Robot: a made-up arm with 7 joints. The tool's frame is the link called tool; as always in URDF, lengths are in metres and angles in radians. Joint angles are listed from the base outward.
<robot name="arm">
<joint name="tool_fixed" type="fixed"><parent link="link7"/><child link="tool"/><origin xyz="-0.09 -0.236 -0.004" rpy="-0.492 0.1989 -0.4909"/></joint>
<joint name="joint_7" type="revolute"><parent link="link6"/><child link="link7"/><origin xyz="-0.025 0.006 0.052"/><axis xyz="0 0 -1"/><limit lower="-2.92" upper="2.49"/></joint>
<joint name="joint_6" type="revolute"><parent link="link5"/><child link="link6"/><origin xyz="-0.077 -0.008 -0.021"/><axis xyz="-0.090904 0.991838 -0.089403"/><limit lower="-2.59" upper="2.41"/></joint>
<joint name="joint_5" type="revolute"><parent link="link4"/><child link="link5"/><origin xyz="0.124 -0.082 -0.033"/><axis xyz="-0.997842 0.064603 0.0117"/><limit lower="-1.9" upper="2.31"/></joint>
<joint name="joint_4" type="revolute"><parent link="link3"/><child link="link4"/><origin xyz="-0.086 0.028 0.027"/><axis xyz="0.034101 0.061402 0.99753"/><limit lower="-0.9" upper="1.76"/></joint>
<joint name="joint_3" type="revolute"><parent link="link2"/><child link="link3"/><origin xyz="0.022 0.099 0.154"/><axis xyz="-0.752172 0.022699 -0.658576"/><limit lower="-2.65" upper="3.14"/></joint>
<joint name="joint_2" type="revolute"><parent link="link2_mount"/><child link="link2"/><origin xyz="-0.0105 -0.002 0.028"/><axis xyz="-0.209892 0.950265 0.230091"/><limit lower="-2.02" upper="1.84"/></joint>
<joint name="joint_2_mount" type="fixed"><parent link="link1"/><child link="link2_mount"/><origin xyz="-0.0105 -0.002 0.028"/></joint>
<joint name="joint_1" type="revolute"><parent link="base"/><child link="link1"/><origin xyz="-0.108 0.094 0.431"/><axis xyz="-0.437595 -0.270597 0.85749"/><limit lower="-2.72" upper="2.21"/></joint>
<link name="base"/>
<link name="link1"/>
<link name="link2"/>
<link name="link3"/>
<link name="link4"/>
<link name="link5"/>
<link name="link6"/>
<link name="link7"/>
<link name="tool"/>
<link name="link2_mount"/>
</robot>
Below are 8 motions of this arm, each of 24 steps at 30 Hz.
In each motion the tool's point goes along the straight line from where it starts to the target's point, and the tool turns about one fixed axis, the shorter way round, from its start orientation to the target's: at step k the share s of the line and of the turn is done. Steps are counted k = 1, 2, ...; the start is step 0. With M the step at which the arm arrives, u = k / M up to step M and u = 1 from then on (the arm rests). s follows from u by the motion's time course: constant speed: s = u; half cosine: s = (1 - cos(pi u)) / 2; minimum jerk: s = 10 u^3 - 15 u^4 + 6 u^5.
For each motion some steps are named. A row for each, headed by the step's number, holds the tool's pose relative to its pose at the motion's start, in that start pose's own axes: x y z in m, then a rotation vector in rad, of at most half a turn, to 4 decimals.
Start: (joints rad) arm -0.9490 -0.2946 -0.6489 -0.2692 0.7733 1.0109 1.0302
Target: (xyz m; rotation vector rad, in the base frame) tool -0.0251 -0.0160 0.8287 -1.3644 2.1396 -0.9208
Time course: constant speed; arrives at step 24
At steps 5, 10, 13, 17, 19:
5: -0.0131 0.0043 0.0418 -0.1460 -0.0945 -0.0465
10: -0.0263 0.0086 0.0836 -0.2920 -0.1891 -0.0930
13: -0.0342 0.0112 0.1087 -0.3795 -0.2458 -0.1209
17: -0.0447 0.0146 0.1422 -0.4963 -0.3214 -0.1581
19: -0.0499 0.0163 0.1589 -0.5547 -0.3592 -0.1767

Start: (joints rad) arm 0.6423 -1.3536 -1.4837 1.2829 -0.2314 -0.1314 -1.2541
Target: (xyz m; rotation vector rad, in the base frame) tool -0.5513 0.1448 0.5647 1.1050 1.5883 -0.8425
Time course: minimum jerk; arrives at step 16
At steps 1, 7, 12, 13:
1: 0.0000 0.0001 0.0000 -0.0003 0.0014 0.0014
7: 0.0067 0.0118 -0.0021 -0.0561 0.2454 0.2351
12: 0.0157 0.0275 -0.0049 -0.1310 0.5729 0.5487
13: 0.0167 0.0291 -0.0052 -0.1390 0.6079 0.5822

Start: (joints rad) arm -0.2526 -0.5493 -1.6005 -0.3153 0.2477 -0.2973 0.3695
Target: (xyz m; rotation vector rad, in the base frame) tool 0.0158 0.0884 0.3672 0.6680 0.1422 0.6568
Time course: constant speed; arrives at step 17
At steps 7, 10, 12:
7: 0.0439 0.0381 -0.0182 -0.0042 0.2260 0.2484
10: 0.0628 0.0545 -0.0260 -0.0061 0.3228 0.3548
12: 0.0753 0.0654 -0.0312 -0.0073 0.3874 0.4258

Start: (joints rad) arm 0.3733 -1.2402 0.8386 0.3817 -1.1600 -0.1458 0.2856
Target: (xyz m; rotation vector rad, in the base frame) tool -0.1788 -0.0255 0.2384 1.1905 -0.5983 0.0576
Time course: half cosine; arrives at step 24
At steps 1, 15, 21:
1: 0.0003 -0.0003 0.0000 0.0014 0.0009 0.0012
15: 0.0565 -0.0519 -0.0055 0.2211 0.1443 0.1992
21: 0.0786 -0.0721 -0.0076 0.3076 0.2008 0.2772

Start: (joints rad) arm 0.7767 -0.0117 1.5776 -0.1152 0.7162 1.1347 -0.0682
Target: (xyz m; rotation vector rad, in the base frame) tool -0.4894 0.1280 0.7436 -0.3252 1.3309 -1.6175
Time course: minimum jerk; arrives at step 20
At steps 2, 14, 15, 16, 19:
2: 0.0019 0.0017 0.0003 -0.0028 0.0026 0.0089
14: 0.1901 0.1631 0.0315 -0.2736 0.2497 0.8714
15: 0.2036 0.1747 0.0338 -0.2931 0.2675 0.9334
16: 0.2139 0.1836 0.0355 -0.3080 0.2811 0.9808
19: 0.2268 0.1947 0.0376 -0.3265 0.2980 1.0399

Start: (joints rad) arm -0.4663 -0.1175 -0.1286 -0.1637 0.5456 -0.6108 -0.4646
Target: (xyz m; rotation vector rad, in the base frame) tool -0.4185 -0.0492 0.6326 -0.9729 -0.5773 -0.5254
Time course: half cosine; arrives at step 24
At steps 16, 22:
16: -0.1424 0.0160 -0.0171 -0.1135 -0.3086 -0.1672
22: -0.1867 0.0209 -0.0224 -0.1488 -0.4044 -0.2191

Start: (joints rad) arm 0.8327 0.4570 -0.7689 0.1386 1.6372 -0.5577 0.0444
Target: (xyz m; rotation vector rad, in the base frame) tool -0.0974 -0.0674 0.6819 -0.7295 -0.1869 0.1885
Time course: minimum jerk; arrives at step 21
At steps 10, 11, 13, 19, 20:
10: -0.1123 0.0463 -0.0027 0.2680 0.4922 -0.2388
11: -0.1343 0.0554 -0.0032 0.3205 0.5886 -0.2856
13: -0.1763 0.0727 -0.0042 0.4207 0.7727 -0.3749
19: -0.2447 0.1009 -0.0058 0.5841 1.0728 -0.5205
20: -0.2463 0.1016 -0.0058 0.5879 1.0797 -0.5239

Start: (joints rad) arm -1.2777 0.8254 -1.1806 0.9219 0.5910 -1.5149 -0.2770
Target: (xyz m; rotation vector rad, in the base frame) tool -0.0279 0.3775 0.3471 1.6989 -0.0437 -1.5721
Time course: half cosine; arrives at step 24
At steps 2, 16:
2: -0.0066 0.0022 0.0028 -0.0069 0.0067 -0.0193
16: -0.2888 0.0965 0.1248 -0.3044 0.2935 -0.8483

